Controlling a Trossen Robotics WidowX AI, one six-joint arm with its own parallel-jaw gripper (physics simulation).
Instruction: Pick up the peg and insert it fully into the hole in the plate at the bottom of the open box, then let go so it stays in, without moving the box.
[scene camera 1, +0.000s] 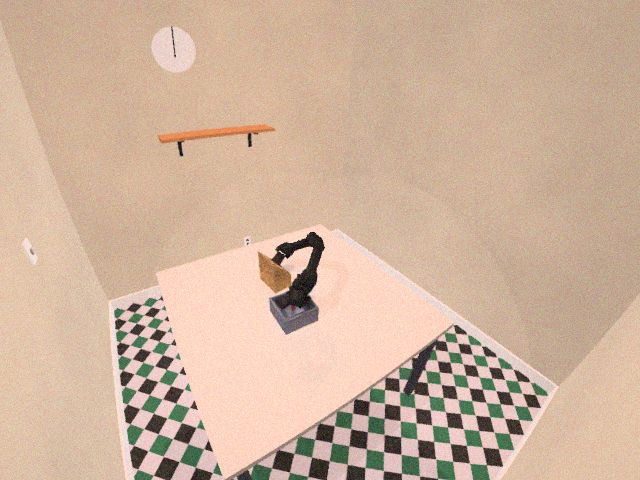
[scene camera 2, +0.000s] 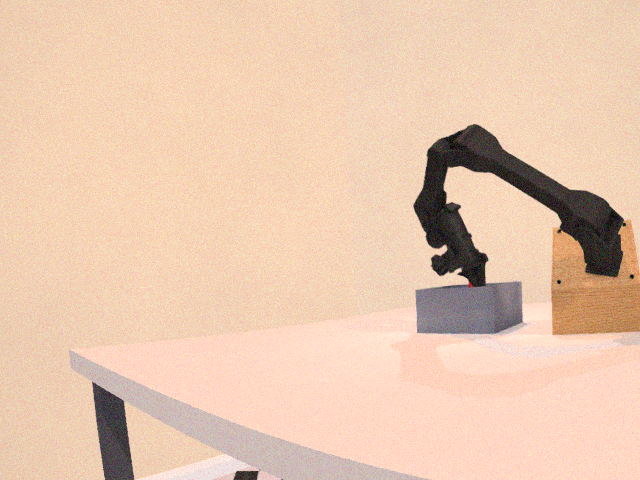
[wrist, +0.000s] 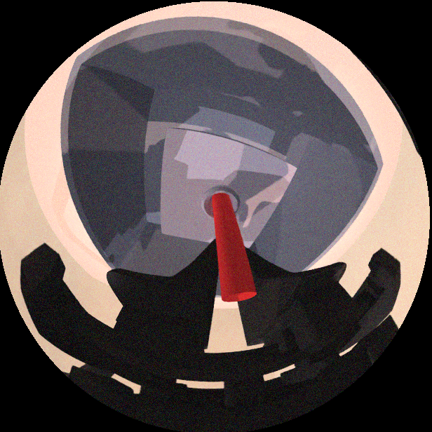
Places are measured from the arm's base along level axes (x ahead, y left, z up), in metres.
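Where they show: arm's base, link origin: (scene camera 1: 275, 262) (scene camera 2: 604, 262).
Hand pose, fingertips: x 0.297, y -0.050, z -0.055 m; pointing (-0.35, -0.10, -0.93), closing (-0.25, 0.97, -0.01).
Observation:
Things, the pixels of their top centre, and the offset from my fingertips. Level surfaces: height alone.
- open blue-grey box, top centre: (scene camera 2: 471, 285) (scene camera 1: 293, 302) 0.026 m ahead, 0.011 m left, 0.025 m up
- red peg, top centre: (scene camera 2: 471, 274) (scene camera 1: 292, 299) 0.026 m ahead, 0.008 m left, 0.050 m up
- pale table, surface height: 0.073 m down
The open blue-grey box (scene camera 1: 301, 322) (scene camera 2: 454, 313) (wrist: 102, 120) stands on the table. In the wrist view, a pale square plate (wrist: 175, 200) lies at its bottom, with a round hole (wrist: 208, 204) near the middle. My gripper (scene camera 1: 292, 304) (scene camera 2: 476, 281) (wrist: 223, 244) is shut on the red peg (scene camera 1: 293, 308) (scene camera 2: 470, 284) (wrist: 235, 260), its fingertips at the box opening. In the wrist view, the peg's far end overlaps the hole, while its near end sticks out past the fingers. I cannot tell how deep the far end is. The box's front wall hides the lower peg in scene camera 2's view.
The box walls surround the peg and plate. A wooden board (scene camera 1: 274, 273) (scene camera 2: 594, 310) stands at the arm's base, behind the box in scene camera 1's view. The pale table (scene camera 1: 248, 392) (scene camera 2: 310, 387) carries them. A wall shelf (scene camera 1: 217, 133) is far from the arm.

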